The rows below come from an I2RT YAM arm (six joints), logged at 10 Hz.
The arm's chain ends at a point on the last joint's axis. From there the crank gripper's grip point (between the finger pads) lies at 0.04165 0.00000 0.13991 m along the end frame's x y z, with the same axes.
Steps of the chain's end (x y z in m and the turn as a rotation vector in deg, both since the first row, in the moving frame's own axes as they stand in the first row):
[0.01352 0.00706 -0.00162 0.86 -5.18 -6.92]
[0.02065 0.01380 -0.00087 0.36 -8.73 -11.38]
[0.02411 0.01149 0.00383 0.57 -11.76 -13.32]
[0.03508 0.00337 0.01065 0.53 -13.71 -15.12]
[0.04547 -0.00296 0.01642 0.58 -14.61 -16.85]
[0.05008 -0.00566 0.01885 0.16 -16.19 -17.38]
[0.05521 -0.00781 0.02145 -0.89 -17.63 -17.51]
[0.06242 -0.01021 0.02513 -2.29 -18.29 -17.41]
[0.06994 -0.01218 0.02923 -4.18 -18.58 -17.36]
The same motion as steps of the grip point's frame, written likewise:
[0.00032 0.00069 0.00151 0.86 -5.18 -6.92]
[-0.00183 0.00683 0.00377 0.36 -8.73 -11.38]
[-0.00630 0.00386 0.00926 0.57 -11.76 -13.32]
[-0.00048 -0.00433 0.01639 0.53 -13.71 -15.12]
[0.00737 -0.01116 0.02221 0.58 -14.61 -16.85]
[0.00808 -0.01242 0.02476 0.16 -16.19 -17.38]
[0.00997 -0.01146 0.02743 -0.89 -17.63 -17.51]
[0.01606 -0.01011 0.03112 -2.29 -18.29 -17.41]
[0.02357 -0.00727 0.03514 -4.18 -18.58 -17.36]

